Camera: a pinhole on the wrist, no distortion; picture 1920 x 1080 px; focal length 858.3 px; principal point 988.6 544.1 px. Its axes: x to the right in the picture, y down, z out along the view. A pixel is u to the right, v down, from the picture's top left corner.
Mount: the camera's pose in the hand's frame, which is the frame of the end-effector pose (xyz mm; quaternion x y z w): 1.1 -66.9 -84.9 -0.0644 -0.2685 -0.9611 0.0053
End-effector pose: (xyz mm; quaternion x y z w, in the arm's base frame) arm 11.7 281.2 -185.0 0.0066 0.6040 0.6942 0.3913
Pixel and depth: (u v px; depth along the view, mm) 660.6 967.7 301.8
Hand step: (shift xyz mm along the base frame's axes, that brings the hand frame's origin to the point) 24.3 280.2 -45.3
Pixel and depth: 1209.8 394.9 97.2
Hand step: 5.8 -13.8 2.4
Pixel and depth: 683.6 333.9 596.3
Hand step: -231.9 431.0 262.4
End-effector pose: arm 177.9 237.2 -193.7 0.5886 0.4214 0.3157 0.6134
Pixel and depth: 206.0 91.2 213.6
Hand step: 122.4 198.4 101.7
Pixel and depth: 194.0 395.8 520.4
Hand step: 489.7 390.4 174.0
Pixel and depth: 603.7 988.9 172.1
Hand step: 125.9 40.1 -75.1
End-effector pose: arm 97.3 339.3 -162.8 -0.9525 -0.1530 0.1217 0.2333
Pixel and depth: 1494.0 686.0 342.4
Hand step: -206.3 -4.2 -231.2
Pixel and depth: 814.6 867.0 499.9
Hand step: 35.8 207.9 -405.2
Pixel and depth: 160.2 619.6 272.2
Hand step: 246.2 114.2 -177.6
